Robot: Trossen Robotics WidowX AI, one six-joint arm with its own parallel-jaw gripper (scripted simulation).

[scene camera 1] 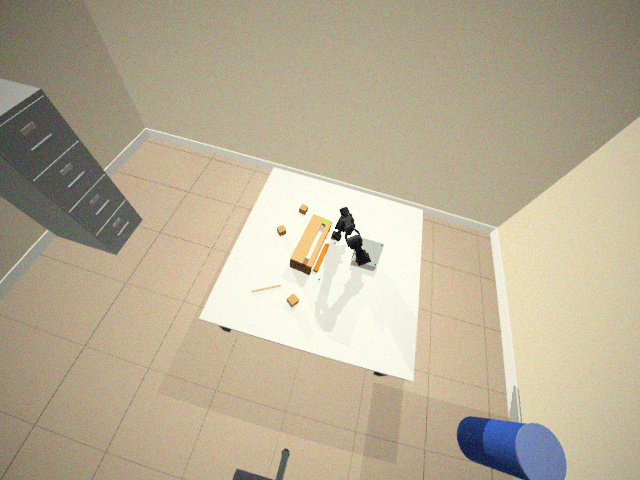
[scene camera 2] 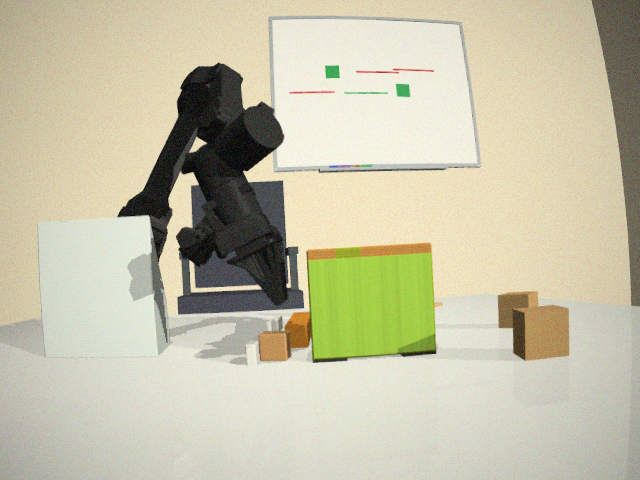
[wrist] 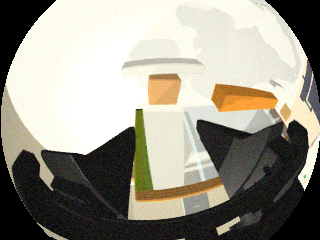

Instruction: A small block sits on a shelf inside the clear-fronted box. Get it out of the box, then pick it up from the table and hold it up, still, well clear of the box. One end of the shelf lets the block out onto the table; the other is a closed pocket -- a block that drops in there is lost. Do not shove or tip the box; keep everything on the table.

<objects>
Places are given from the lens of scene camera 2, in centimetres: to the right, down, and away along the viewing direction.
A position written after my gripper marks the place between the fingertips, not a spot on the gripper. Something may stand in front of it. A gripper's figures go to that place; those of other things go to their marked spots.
my gripper (scene camera 2: pixel 282 302): -4, 8, 65
small tan block (scene camera 2: pixel 274 345): -5, 12, 64
box (scene camera 2: pixel 368 301): 6, 7, 61
orange bar (scene camera 2: pixel 298 325): -3, 12, 74
The marked spots on the small tan block and the orange bar are 11 cm apart.
</objects>
